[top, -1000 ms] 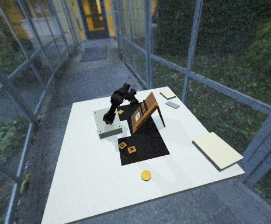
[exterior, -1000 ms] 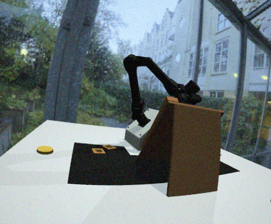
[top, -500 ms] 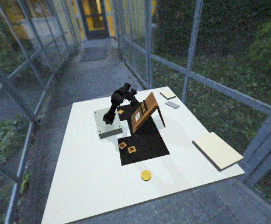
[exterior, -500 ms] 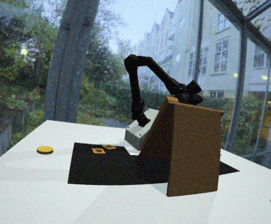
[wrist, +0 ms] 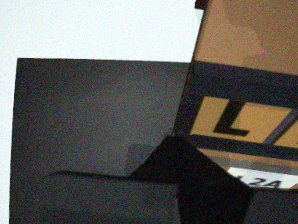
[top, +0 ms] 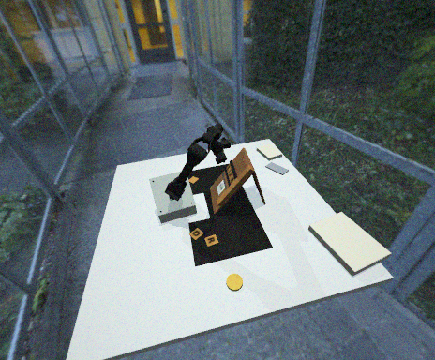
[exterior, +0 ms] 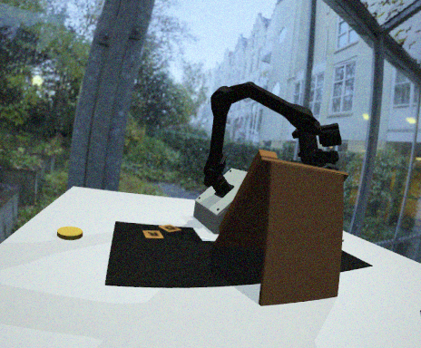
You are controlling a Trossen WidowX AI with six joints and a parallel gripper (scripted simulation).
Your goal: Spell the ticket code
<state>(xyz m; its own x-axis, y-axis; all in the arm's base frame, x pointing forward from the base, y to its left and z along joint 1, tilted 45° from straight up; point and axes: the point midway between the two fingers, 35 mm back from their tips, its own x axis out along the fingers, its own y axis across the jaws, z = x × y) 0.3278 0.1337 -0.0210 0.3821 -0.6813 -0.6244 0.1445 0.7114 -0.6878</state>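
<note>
Now: gripper tip 1 cm short of the orange tile marked l, 5 cm to the left of it and 2 cm above it. The rest, counted from my gripper tip: black mat: 14 cm behind, 13 cm to the right, 19 cm below; white ticket: 6 cm behind, 10 cm to the right, 10 cm below; orange tile marked 2: 11 cm to the right, 2 cm below.
</note>
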